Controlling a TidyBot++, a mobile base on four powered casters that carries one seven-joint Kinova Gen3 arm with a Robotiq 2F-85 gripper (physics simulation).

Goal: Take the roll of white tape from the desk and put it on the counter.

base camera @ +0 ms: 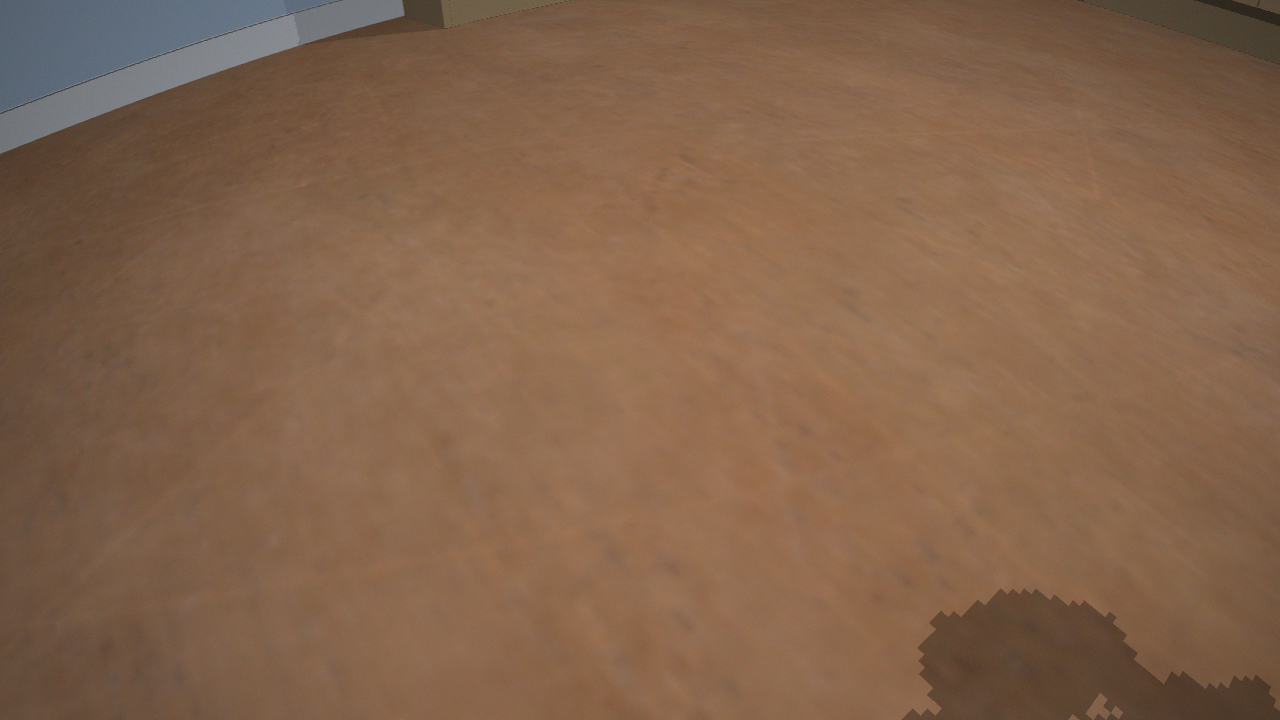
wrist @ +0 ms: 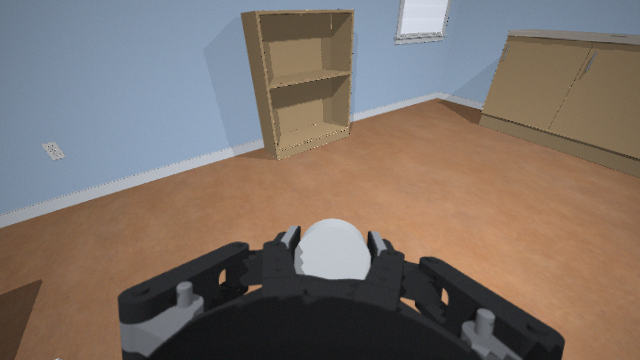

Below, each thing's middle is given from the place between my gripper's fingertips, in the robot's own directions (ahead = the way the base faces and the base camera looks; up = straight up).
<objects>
Now: the roll of white tape (wrist: 331, 248) 10 mm behind my hand.
</objects>
